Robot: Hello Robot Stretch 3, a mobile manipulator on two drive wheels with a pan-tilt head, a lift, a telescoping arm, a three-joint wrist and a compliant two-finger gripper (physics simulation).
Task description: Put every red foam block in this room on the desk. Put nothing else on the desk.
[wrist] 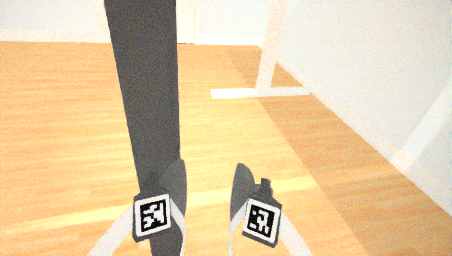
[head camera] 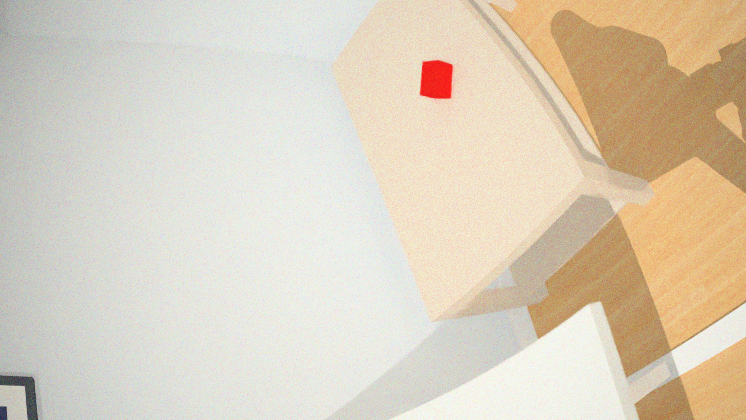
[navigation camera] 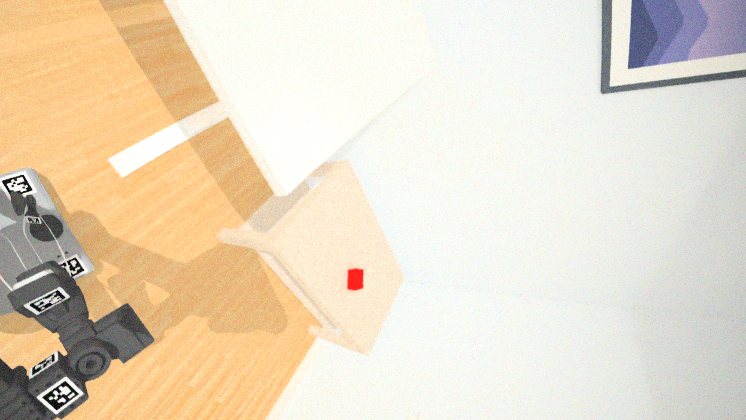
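Seen in the pictures: gripper, fingertip midpoint: [wrist: 209,179]; robot's base at its link origin: [navigation camera: 46,226].
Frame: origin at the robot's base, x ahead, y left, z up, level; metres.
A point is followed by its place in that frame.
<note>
A red foam block [head camera: 436,79] @(y -0.680, x 0.784, z 0.495 m) [navigation camera: 354,279] @(y -0.678, x 0.781, z 0.490 m) sits upright on a pale wooden side table [head camera: 469,182] @(y -0.436, x 0.818, z 0.450 m) [navigation camera: 318,234] @(y -0.395, x 0.706, z 0.451 m), towards its far end. The desk [head camera: 548,375] @(y 0.005, x 0.311, z 0.950 m) [navigation camera: 313,78] @(y 0.101, x 0.377, z 0.950 m) has a white top and stands close to the side table; part of its top shows in the head and navigation views, with no block on that part. My gripper [wrist: 209,179] @(y 0.087, x -0.018, z 0.585 m) is open in the wrist view, with wooden floor visible between its two fingertips. The red block does not show in the wrist view. In the navigation view my wrist is at the lower left, apart from the side table.
The desk's white foot [navigation camera: 146,151] [wrist: 260,93] reaches out over the wooden floor. A wall [head camera: 208,208] @(y -0.493, x 1.172, z 0.923 m) [navigation camera: 522,208] @(y -0.502, x 1.174, z 1.174 m) runs behind both tables. A framed picture [navigation camera: 606,46] @(y 0.068, x 1.020, z 1.442 m) hangs above the desk. My dark mast [wrist: 150,75] @(y 0.116, x -0.062, z 0.655 m) crosses the wrist view.
</note>
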